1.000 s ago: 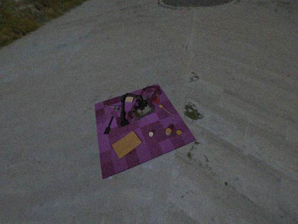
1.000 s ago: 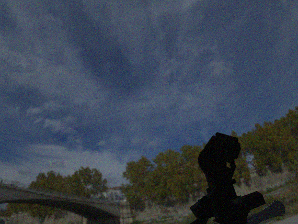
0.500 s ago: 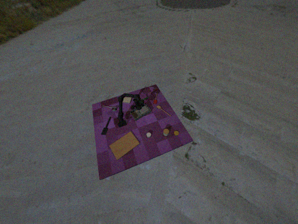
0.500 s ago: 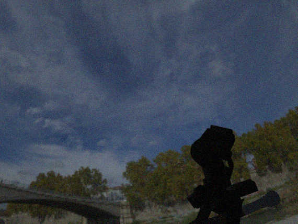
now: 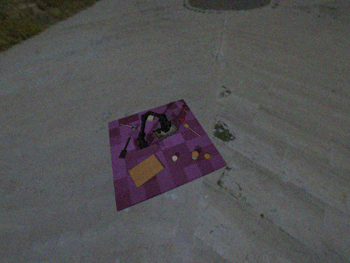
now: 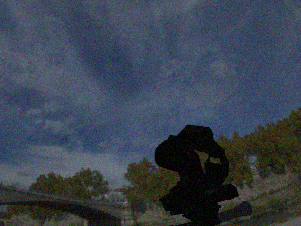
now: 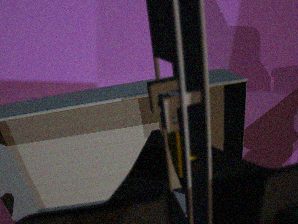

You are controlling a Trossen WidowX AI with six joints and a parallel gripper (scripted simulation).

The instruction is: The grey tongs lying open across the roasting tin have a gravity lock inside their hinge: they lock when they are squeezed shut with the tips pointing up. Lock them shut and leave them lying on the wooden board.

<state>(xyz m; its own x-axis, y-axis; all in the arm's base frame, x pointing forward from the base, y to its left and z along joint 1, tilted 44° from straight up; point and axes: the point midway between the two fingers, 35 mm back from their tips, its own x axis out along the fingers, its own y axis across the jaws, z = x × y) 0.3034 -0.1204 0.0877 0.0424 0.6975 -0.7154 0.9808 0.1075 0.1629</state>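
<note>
The yellow piece is 20 mm to the right of my gripper tip and 40 mm above it. From my gripper tip the other things lie so: roasting tin (30 mm ahead, 110 mm to the left, 130 mm below); jar (230 mm ahead, 390 mm to the right, 130 mm below); red-headed tool (380 mm ahead, 280 mm to the left, 150 mm below).
</note>
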